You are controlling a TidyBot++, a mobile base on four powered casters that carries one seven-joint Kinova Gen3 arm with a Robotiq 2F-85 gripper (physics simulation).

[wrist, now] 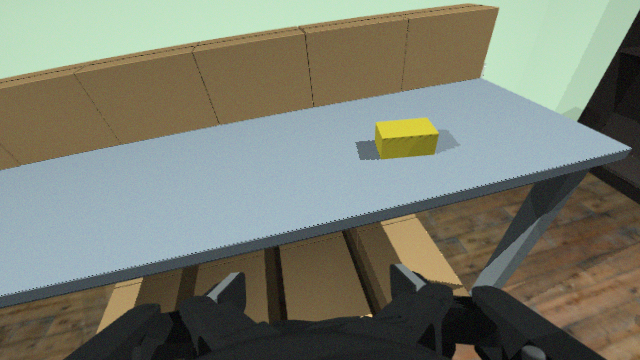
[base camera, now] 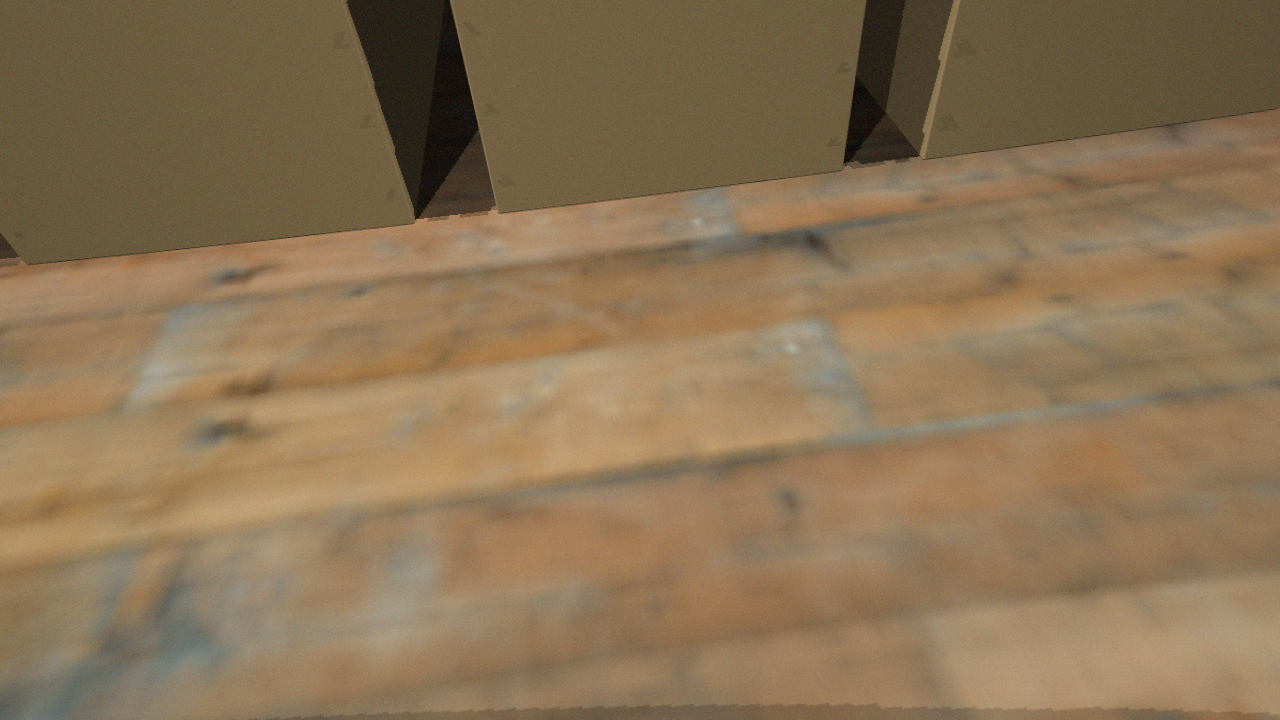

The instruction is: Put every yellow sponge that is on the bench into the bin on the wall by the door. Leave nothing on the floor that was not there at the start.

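Places are measured from the arm's base along level axes (x left, y back, z up), in centimetres.
Pixels of known places: gripper, fingertip midpoint: [wrist: 318, 285].
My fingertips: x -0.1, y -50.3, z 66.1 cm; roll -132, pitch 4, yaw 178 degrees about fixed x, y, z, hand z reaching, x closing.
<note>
For each thing: its top centre in the pictures, then the offset to it from my fingertips. "spot": a spot on its surface instead. Level surfaces: height alone.
- yellow sponge, middle of its top: [wrist: 405, 127] dx -17.7, dy -33.4, dz -9.9 cm
- grey-blue bench, its level: dz -14.4 cm
- floor, its level: dz -105.8 cm
- slanted bench leg, surface spot: [wrist: 537, 220] spot: dx -49.7, dy -26.5, dz -34.4 cm
A yellow sponge [wrist: 407, 139] lies on the grey-blue bench [wrist: 225, 185] in the wrist view, right of the middle and nearer the bench's right end. My gripper [wrist: 318, 285] is open, with its two fingertips wide apart at the bottom of the wrist view. It is in front of the bench's front edge and apart from the sponge. No sponge shows in the base camera view. The bin and the door do not show in either view.
A row of brown boxes [wrist: 260, 72] stands along the bench's back edge. Large boxes [base camera: 662, 98] [wrist: 320, 275] stand on the floor [base camera: 626, 402] [wrist: 565, 250] under the bench. A slanted bench leg [wrist: 537, 220] is at the right. A dark structure [wrist: 617, 110] stands at the far right.
</note>
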